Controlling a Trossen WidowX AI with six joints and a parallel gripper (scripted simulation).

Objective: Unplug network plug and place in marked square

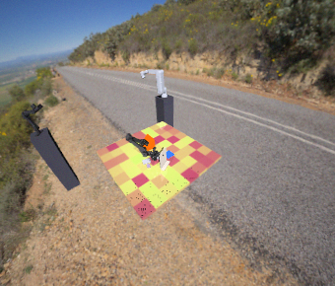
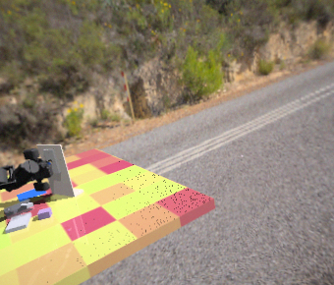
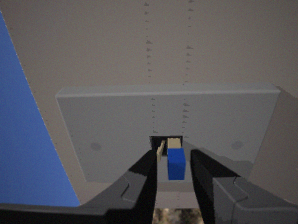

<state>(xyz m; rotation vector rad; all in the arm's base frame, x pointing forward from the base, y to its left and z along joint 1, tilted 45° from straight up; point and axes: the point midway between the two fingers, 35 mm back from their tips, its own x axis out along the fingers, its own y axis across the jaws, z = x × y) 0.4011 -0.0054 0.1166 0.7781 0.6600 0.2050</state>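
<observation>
Right now the network plug is 1 cm ahead of my gripper tip. The rest, counted from my gripper tip: blue marked square 9 cm behind, 19 cm to the left, 17 cm below; then purple block 9 cm behind, 15 cm to the right, 16 cm below; then grey upright panel 2 cm ahead, 1 cm to the left, 6 cm below.
</observation>
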